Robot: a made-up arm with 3 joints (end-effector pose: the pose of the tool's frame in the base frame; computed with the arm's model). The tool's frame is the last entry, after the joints.
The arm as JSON. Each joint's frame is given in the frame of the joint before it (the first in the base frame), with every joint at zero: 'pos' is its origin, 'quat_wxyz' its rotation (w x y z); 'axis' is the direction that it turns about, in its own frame. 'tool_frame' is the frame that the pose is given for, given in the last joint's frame.
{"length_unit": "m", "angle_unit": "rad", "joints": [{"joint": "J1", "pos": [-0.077, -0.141, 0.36], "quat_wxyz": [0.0, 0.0, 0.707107, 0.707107], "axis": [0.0, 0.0, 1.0]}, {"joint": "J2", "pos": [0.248, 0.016, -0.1], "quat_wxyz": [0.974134, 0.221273, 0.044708, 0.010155], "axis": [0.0, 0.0, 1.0]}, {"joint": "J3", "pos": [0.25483, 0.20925, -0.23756], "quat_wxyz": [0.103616, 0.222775, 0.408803, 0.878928], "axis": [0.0, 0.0, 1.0]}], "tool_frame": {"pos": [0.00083, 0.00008, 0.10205], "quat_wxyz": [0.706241, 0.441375, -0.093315, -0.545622]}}
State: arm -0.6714 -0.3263 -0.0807
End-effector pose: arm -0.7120 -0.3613 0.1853 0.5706 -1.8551 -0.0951
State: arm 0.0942 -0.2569 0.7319
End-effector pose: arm -0.6416 -0.3491 0.6948 -0.0243 -0.4952 0.1002
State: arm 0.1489 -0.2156 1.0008
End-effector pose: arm -0.6126 -0.3421 0.7367 -0.1618 -0.2088 0.2192
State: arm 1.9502 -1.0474 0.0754
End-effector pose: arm 0.1511 -0.4877 0.9387 0.4829 0.2256 -0.3996
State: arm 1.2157 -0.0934 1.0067
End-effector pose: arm 0.0382 -0.3217 0.9977 -0.0608 0.9718 0.2564
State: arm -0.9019 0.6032 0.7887
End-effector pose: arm -0.6367 -0.2364 0.3904 -0.0796 -0.6531 -0.2531
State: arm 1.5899 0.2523 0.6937
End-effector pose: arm 0.3443 -0.2715 0.8067 -0.1637 1.4328 -0.0088
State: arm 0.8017 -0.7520 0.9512
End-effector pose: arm -0.4469 -0.4376 0.8938 0.0484 -0.1033 0.3654
